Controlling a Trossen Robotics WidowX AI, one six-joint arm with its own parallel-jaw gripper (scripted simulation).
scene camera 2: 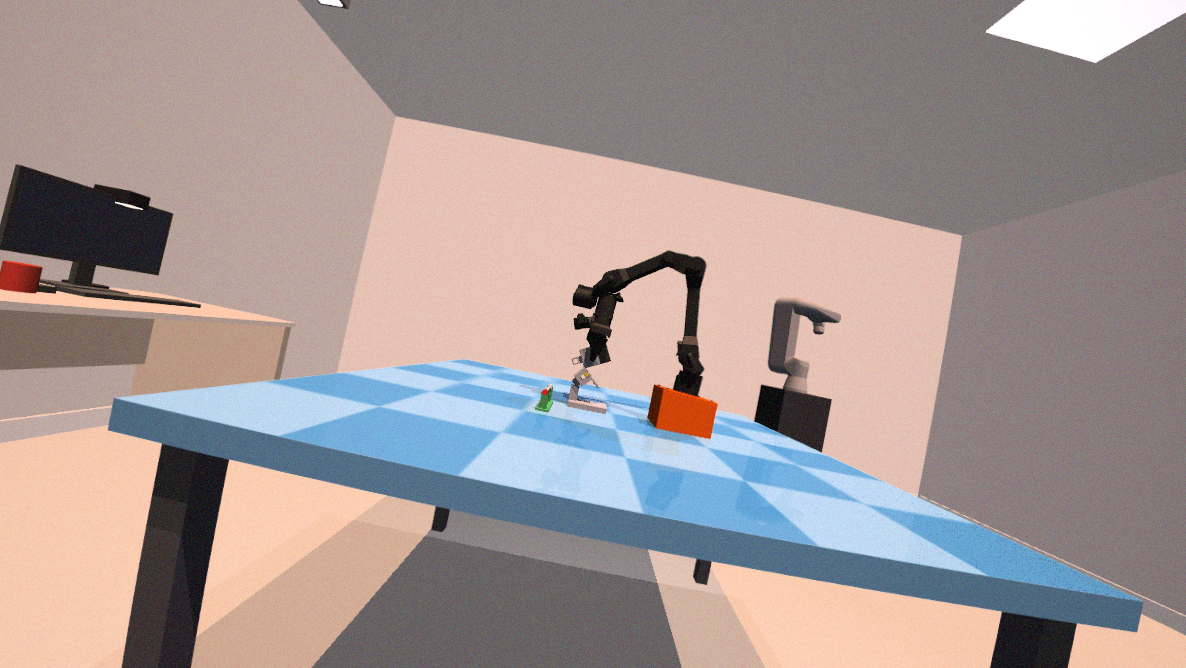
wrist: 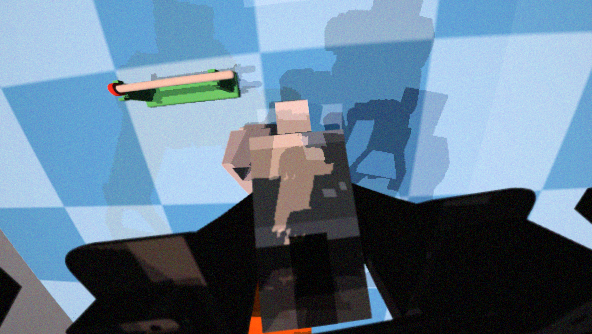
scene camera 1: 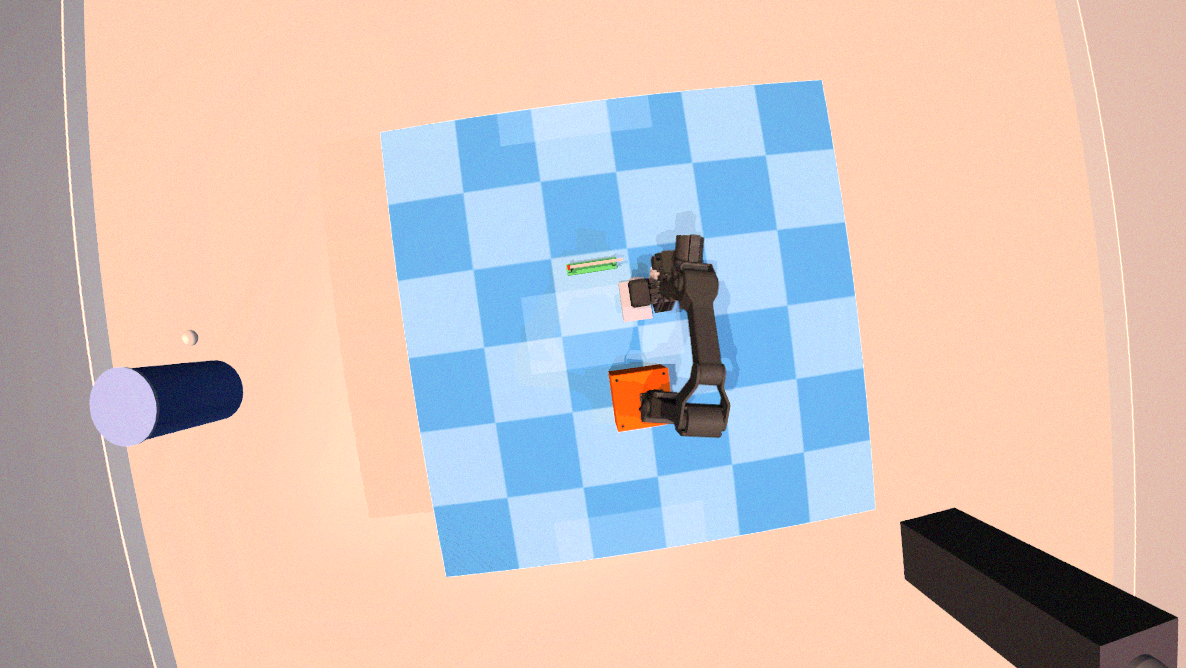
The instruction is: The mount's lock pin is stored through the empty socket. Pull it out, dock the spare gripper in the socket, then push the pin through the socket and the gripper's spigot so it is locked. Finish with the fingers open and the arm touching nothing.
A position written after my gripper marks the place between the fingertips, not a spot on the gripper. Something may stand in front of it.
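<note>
Scene camera 1 shows my gripper (scene camera 1: pixel 658 289); scene camera 2 also shows the gripper (scene camera 2: pixel 590 361). In the wrist view, my gripper (wrist: pixel 298 187) holds a spare gripper (wrist: pixel 310 262), and a lock pin (wrist: pixel 116 89) and a green cradle (wrist: pixel 222 89) are visible.
</note>
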